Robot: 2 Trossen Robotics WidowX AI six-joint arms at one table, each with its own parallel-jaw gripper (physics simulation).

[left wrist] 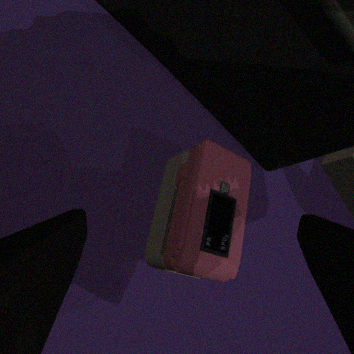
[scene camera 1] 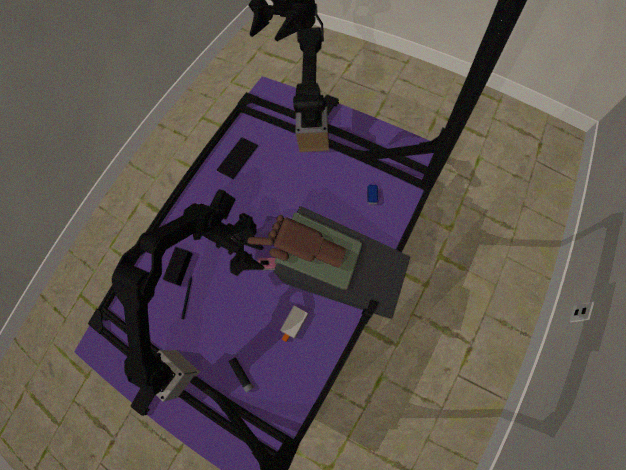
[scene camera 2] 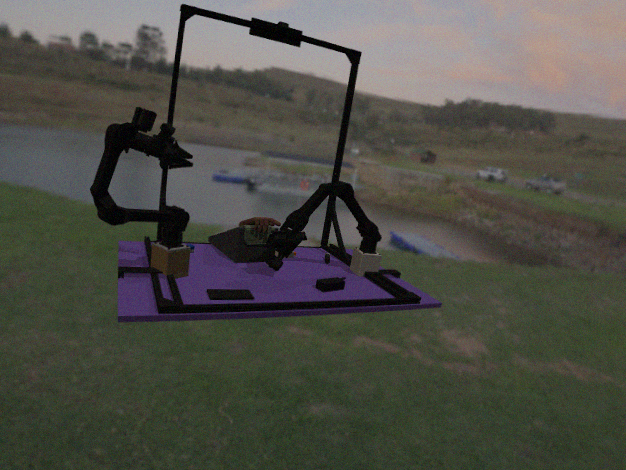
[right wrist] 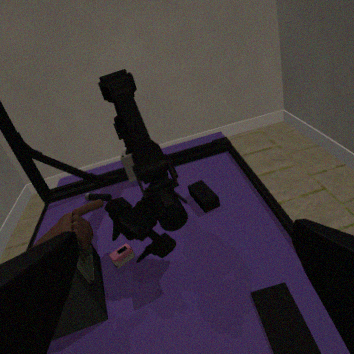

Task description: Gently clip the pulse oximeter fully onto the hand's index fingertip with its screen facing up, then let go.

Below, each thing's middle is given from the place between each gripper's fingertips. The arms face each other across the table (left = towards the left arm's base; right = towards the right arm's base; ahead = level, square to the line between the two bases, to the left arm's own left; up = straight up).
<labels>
The dark plate [scene camera 1: 380,270] lies 220 mm behind my left hand, 80 mm to the right of it and 10 mm above it.
Right now the dark plate is 380 mm behind my right hand, 340 mm to the left of it and 390 mm below it.
</labels>
